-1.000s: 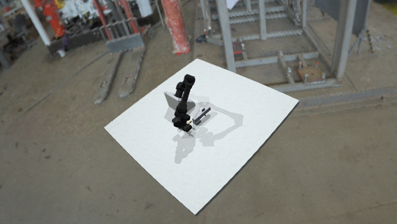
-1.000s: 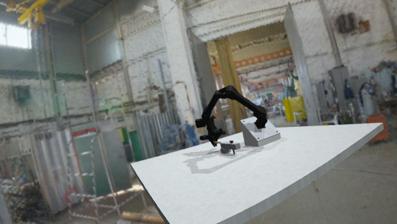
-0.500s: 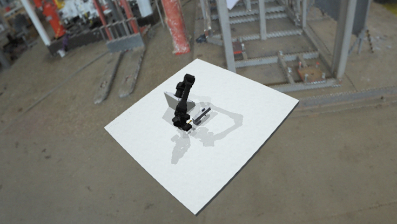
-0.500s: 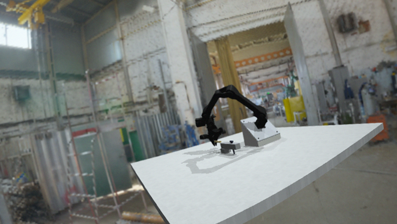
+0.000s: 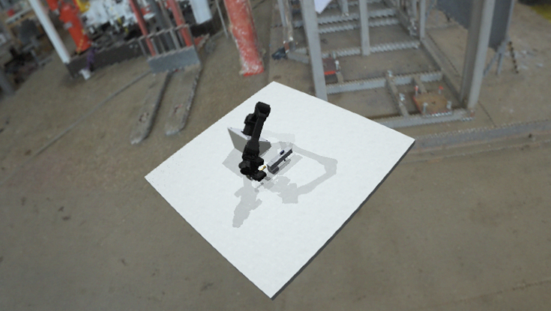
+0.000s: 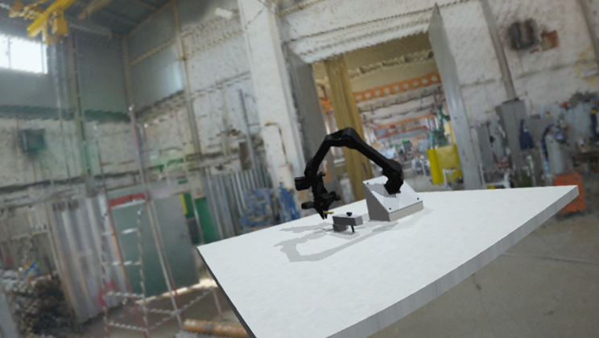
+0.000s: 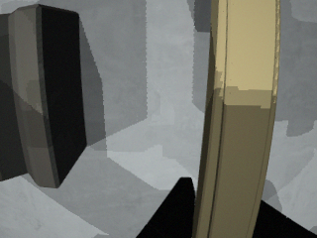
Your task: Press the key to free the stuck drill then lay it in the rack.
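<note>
Right now the drill is 40 mm to the left of my gripper tip and 30 mm above it. Also, from my gripper tip: dark key 30 mm behind, 230 mm to the left, 10 mm above; grey block 30 mm behind, 200 mm to the left; dark rack 80 mm behind, 20 mm to the left, 20 mm below.
</note>
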